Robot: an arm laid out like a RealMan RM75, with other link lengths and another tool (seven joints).
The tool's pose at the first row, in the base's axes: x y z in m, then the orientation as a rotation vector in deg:
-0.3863, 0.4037, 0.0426, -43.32, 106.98, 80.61
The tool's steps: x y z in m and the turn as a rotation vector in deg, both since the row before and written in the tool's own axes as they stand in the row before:
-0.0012, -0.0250, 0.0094, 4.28, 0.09, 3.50
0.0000, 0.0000, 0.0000, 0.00, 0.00, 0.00
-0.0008, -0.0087, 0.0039, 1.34, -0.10, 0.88
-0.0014, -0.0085, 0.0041, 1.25, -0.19, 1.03
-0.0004, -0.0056, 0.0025, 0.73, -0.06, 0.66
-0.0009, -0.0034, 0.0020, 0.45, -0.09, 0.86
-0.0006, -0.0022, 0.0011, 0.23, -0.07, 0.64
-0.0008, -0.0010, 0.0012, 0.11, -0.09, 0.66
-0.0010, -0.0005, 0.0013, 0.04, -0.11, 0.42
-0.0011, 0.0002, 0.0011, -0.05, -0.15, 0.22
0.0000, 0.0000, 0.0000, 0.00, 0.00, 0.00
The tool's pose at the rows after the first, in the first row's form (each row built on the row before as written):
-0.3646, 0.4066, 0.0273, -38.32, 111.59, 78.27
-0.3646, 0.4066, 0.0273, -38.32, 111.59, 78.27
-0.3569, 0.4075, 0.0217, -36.82, 112.77, 77.38
-0.3490, 0.4084, 0.0165, -35.15, 113.89, 76.67
-0.3442, 0.4087, 0.0127, -34.16, 114.61, 76.28
-0.3407, 0.4093, 0.0107, -33.08, 115.25, 76.31
-0.3385, 0.4095, 0.0094, -32.32, 115.67, 76.44
-0.3369, 0.4102, 0.0090, -31.58, 116.01, 76.71
-0.3355, 0.4112, 0.0090, -31.08, 116.17, 76.92
-0.3345, 0.4123, 0.0096, -30.78, 116.14, 77.11
-0.3345, 0.4123, 0.0096, -30.78, 116.14, 77.11

